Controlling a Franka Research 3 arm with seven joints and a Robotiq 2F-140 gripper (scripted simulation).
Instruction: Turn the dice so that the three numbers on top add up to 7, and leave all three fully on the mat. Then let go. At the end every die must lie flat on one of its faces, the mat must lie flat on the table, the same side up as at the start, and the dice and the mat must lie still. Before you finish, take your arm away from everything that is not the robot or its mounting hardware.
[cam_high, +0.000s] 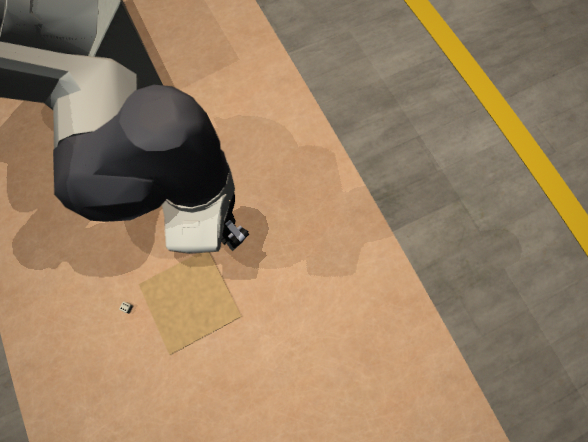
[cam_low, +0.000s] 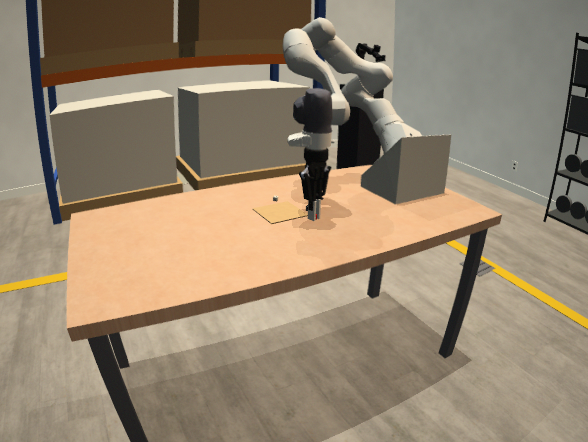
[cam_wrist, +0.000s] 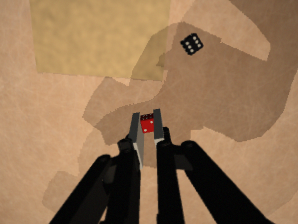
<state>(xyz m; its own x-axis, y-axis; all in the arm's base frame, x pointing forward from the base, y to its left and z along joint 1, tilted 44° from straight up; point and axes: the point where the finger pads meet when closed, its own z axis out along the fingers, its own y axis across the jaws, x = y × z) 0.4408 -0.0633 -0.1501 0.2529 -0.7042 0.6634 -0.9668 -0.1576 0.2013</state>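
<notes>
My gripper is now 90 mm to the left of the black die, 40 mm past it and 40 mm above it. Round my hand: red die: 30 mm below; then tan mat: 120 mm to the right, 60 mm ahead, 40 mm below; then white die: 220 mm to the right, 40 mm below, 10 mm ahead.
</notes>
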